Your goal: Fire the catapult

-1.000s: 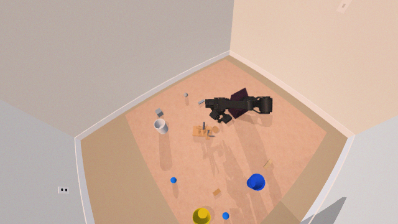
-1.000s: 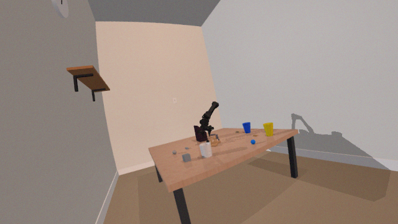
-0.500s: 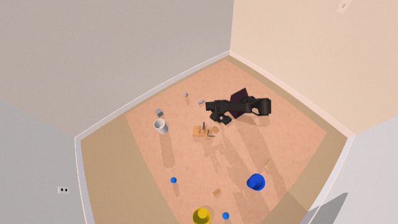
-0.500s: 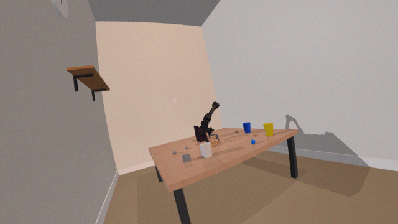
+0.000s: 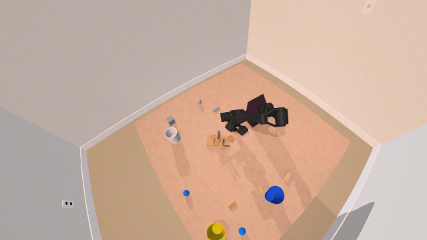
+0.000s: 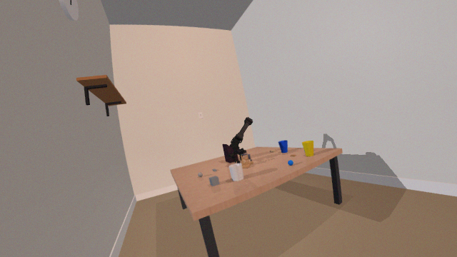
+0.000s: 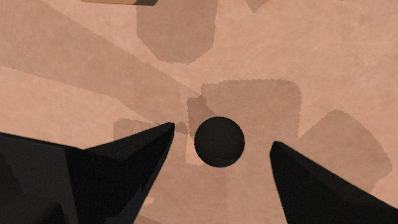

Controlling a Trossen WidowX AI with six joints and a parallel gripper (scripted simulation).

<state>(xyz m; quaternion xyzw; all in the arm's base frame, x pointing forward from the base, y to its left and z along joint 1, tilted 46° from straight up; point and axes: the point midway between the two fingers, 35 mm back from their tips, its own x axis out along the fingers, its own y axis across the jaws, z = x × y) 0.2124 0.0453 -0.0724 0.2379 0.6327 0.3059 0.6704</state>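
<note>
My gripper tip is now 13 cm short of the catapult, 4 cm to the right of it and 3 cm below it. From my gripper tip the other things lie so: grey bar: 25 cm to the right, 1 cm below, 1 cm ahead; then black ball: right at my gripper tip; then grey ball: 40 cm to the right, 9 cm ahead.
</note>
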